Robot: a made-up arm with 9 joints. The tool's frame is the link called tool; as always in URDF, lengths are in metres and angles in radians. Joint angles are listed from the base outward. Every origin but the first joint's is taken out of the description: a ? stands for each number. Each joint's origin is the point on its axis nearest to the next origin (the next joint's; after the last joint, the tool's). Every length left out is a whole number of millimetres.
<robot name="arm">
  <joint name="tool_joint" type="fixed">
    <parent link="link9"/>
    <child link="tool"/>
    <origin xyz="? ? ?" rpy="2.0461 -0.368 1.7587"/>
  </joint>
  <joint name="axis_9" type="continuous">
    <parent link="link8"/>
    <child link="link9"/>
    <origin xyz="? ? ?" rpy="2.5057 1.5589 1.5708"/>
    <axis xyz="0 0 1"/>
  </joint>
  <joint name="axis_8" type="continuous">
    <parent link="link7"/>
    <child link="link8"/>
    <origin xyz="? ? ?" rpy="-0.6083 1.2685 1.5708"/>
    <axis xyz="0 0 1"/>
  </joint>
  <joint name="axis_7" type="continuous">
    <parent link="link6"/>
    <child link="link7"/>
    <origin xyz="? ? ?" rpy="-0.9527 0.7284 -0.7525"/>
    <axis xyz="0 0 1"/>
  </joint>
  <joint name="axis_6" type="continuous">
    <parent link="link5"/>
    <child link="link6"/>
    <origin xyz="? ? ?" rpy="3.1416 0 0"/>
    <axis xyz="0 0 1"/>
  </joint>
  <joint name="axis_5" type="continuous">
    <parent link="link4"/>
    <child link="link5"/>
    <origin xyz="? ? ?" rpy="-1.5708 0 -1.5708"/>
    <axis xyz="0 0 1"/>
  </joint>
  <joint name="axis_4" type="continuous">
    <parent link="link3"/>
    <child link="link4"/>
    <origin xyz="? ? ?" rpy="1.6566 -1.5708 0"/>
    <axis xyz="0 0 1"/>
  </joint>
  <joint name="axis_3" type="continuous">
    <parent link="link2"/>
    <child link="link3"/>
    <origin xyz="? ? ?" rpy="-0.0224 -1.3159 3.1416"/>
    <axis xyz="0 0 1"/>
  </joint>
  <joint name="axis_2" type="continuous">
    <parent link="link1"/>
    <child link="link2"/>
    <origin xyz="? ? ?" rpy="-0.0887 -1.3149 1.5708"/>
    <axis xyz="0 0 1"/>
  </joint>
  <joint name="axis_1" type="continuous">
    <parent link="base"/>
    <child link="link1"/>
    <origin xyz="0.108 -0.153 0.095" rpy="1.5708 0 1.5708"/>
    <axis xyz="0 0 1"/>
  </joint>
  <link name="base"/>
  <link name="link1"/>
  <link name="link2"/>
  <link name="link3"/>
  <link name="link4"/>
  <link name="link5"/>
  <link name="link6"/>
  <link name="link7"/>
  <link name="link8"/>
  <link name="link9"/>
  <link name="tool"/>
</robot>
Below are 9 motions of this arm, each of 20 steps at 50 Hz.
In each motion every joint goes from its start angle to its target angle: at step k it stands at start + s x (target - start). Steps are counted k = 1, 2, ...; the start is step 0. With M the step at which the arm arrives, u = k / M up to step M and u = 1 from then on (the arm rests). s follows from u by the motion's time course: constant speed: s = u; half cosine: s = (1 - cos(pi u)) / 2; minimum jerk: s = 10 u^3 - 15 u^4 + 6 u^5.
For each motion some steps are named. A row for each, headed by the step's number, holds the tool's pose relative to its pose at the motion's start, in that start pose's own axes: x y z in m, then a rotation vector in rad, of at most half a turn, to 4 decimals.
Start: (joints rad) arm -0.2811 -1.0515 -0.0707 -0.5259 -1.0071 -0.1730 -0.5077 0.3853 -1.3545
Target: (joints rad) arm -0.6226 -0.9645 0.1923 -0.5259 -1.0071 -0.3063 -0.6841 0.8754 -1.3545
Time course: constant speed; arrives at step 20
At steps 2, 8, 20:
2: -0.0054 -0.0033 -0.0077 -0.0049 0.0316 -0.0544
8: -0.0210 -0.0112 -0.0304 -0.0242 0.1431 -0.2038
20: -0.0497 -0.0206 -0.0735 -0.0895 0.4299 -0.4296

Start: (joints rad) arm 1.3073 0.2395 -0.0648 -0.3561 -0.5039 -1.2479 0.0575 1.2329 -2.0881
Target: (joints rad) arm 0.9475 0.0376 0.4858 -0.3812 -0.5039 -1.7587 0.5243 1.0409 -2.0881
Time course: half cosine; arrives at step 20
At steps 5, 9, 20:
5: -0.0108 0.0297 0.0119 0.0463 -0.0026 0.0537
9: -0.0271 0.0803 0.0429 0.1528 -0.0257 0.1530
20: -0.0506 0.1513 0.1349 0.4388 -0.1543 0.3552

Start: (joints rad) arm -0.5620 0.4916 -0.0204 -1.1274 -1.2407 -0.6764 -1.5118 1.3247 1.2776
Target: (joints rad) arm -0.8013 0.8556 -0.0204 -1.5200 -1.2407 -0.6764 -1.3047 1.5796 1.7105
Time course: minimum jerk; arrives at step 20
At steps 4, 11, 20:
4: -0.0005 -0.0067 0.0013 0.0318 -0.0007 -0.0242
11: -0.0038 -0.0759 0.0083 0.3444 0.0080 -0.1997
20: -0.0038 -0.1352 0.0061 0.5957 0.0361 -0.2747

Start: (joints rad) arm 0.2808 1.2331 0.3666 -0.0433 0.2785 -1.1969 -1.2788 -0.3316 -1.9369
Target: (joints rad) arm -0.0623 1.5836 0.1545 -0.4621 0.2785 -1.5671 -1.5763 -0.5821 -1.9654
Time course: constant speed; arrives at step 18
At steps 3, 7, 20:
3: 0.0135 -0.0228 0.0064 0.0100 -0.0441 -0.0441
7: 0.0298 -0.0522 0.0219 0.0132 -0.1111 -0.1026
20: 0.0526 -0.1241 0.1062 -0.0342 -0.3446 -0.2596

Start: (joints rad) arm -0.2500 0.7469 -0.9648 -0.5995 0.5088 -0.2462 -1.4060 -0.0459 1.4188
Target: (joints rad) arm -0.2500 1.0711 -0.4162 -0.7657 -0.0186 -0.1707 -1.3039 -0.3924 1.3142
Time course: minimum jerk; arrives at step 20
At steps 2, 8, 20:
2: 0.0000 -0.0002 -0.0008 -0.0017 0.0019 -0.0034
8: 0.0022 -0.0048 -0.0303 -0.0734 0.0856 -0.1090
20: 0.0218 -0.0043 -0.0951 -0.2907 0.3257 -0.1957

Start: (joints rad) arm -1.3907 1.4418 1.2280 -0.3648 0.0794 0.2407 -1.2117 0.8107 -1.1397
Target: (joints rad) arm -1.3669 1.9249 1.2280 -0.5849 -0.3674 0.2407 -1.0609 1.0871 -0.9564
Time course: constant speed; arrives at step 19
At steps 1, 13, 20:
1: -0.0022 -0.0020 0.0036 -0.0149 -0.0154 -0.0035
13: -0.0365 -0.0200 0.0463 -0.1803 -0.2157 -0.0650
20: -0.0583 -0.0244 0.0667 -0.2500 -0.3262 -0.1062

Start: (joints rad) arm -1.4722 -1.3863 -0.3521 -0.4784 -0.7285 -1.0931 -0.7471 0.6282 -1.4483
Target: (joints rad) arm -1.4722 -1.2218 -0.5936 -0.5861 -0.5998 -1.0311 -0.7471 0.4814 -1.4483
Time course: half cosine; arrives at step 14
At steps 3, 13, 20:
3: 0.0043 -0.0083 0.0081 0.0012 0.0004 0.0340
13: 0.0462 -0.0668 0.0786 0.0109 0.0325 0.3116
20: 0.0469 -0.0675 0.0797 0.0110 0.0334 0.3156

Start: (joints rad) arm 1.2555 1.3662 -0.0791 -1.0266 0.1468 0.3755 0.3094 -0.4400 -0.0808
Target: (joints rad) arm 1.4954 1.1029 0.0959 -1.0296 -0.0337 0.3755 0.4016 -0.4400 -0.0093
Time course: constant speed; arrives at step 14
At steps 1, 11, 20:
1: 0.0007 -0.0027 -0.0034 -0.0006 -0.0210 0.0116
11: 0.0142 -0.0270 -0.0393 0.0230 -0.2347 0.1125
20: 0.0205 -0.0326 -0.0506 0.0411 -0.2992 0.1373

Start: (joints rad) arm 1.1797 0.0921 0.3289 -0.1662 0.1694 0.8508 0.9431 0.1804 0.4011
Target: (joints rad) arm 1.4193 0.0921 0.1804 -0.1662 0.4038 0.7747 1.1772 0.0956 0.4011
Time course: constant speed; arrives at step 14
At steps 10, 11, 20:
10: 0.0469 0.0257 -0.0078 -0.2169 0.2068 0.0302
11: 0.0511 0.0283 -0.0094 -0.2388 0.2273 0.0355
20: 0.0629 0.0360 -0.0152 -0.3044 0.2883 0.0536

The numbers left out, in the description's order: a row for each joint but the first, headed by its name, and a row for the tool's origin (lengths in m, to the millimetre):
tool: 0.031 0.017 0
axis_9: -0.01 0.025 0
axis_8: -0.027 -0.008 0
axis_7: -0.381 -0.125 0
axis_6: 0.396 -0.208 0
axis_5: -0.072 -0.059 0
axis_4: -0.001 -0.023 0
axis_3: 0 0.186 0
axis_2: -0.016 0.019 0

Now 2 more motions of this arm.
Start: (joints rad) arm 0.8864 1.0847 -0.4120 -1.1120 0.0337 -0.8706 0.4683 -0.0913 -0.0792
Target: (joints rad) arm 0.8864 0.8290 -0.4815 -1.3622 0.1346 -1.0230 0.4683 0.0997 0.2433
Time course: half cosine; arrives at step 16
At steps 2, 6, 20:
2: 0.0048 -0.0021 0.0012 -0.0002 0.0077 -0.0079
6: 0.0373 -0.0182 0.0113 -0.0022 0.0613 -0.0687
20: 0.1091 -0.0712 0.0480 -0.0033 0.1837 -0.2636

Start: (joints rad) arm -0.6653 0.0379 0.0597 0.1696 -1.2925 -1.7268 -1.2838 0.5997 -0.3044
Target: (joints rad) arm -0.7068 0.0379 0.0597 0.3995 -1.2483 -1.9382 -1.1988 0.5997 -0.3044
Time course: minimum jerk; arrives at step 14
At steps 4, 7, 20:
4: 0.0003 -0.0146 0.0129 0.0239 -0.0265 -0.0236
7: -0.0005 -0.0525 0.0410 0.0854 -0.0864 -0.0814
20: -0.0045 -0.1097 0.0702 0.1785 -0.1574 -0.1623

